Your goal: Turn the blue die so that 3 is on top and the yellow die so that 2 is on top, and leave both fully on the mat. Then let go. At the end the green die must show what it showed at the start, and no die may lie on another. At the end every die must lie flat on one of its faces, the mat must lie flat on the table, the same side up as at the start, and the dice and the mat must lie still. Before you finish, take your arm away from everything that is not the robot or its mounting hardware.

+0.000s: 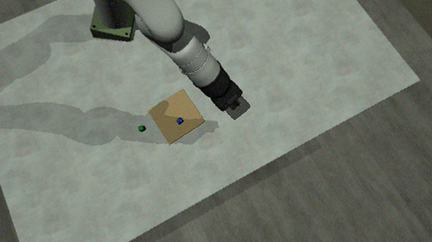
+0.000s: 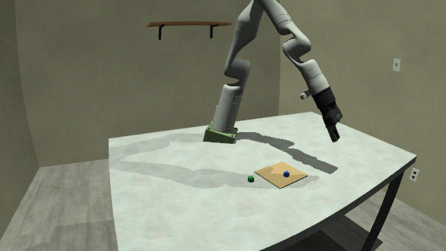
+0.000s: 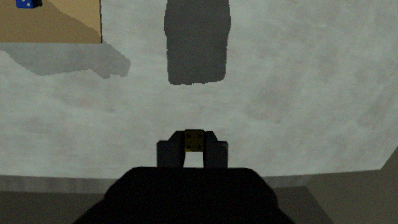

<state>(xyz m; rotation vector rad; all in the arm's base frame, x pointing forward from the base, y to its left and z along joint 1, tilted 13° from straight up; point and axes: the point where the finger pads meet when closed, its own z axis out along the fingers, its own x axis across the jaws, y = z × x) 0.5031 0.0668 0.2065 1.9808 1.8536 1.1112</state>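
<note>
Right now my hand is 12 cm past the tan mat, 14 cm to the left of it and 15 cm above it. Round my hand: yellow die (1 cm below); then blue die (9 cm behind, 14 cm to the right, 14 cm below); then green die (15 cm behind, 26 cm to the right, 14 cm below).
</note>
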